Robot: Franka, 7 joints.
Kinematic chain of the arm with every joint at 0, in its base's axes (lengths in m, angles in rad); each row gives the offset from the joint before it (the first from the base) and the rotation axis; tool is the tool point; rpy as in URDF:
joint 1: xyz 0 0 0.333 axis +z
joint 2: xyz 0 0 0 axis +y
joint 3: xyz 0 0 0.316 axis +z
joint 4: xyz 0.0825 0 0 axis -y
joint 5: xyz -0.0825 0 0.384 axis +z
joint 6: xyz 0 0 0 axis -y
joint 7: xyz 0.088 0 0 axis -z
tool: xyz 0 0 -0.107 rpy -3.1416 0 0
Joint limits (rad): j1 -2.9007..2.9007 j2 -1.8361..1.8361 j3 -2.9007..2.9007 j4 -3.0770..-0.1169 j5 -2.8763..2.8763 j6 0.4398..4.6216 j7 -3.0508..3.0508
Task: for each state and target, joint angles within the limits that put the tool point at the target. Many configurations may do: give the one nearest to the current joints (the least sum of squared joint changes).
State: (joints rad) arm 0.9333 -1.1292 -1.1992 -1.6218 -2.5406 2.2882 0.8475
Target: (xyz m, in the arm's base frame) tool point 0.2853 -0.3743 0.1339
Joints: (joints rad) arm 0.8180 -1.2132 -1.9828 -2.3833 -2.5035 2.3305 0.8475
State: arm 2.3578 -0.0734 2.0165 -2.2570 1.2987 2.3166 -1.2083
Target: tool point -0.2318 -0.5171 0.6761
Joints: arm 2.2778 0.2730 2.1061 -1.8153 1.3134 2.3089 -1.2083
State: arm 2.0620 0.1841 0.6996 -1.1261 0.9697 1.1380 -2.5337
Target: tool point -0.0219 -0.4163 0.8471
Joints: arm 2.6794 -0.4595 1.0625 -0.9565 1.0238 0.7299 -2.5337
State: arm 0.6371 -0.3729 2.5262 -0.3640 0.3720 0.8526 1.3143
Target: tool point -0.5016 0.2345 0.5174
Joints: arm 0.1318 -0.5705 2.2771 -1.1698 0.2223 0.5872 1.3143
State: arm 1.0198 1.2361 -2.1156 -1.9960 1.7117 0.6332 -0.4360
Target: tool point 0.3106 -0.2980 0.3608
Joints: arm 0.5683 1.2912 -1.9027 -2.3920 1.5899 0.7619 -0.4360
